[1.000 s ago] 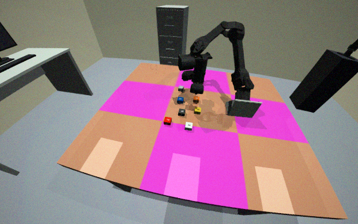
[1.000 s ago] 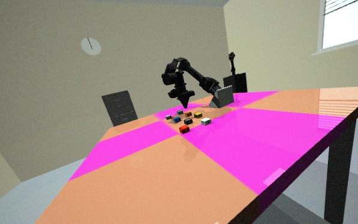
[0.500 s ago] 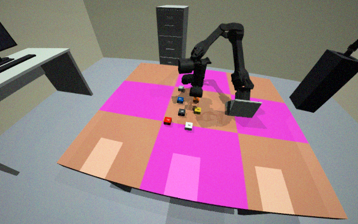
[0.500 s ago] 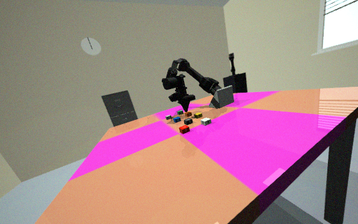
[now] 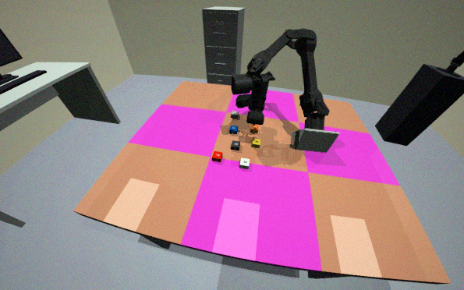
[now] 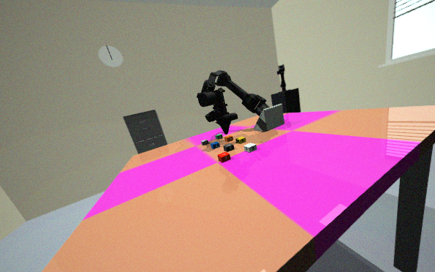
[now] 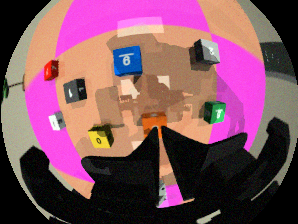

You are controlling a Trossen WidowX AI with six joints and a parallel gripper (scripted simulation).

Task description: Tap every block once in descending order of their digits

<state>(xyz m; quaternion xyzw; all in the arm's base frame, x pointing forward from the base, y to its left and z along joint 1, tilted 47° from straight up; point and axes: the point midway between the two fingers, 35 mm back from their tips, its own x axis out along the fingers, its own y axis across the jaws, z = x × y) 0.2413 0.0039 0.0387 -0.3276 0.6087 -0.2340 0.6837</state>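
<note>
The orange block lies 1 cm behind my gripper tip and 2 cm below it. The rest, counted from my gripper tip: green block 1 cm ahead, 10 cm to the right, 2 cm below; then yellow block 3 cm behind, 9 cm to the left, 2 cm below; then blue block 8 cm ahead, 4 cm to the left, 2 cm below.
</note>
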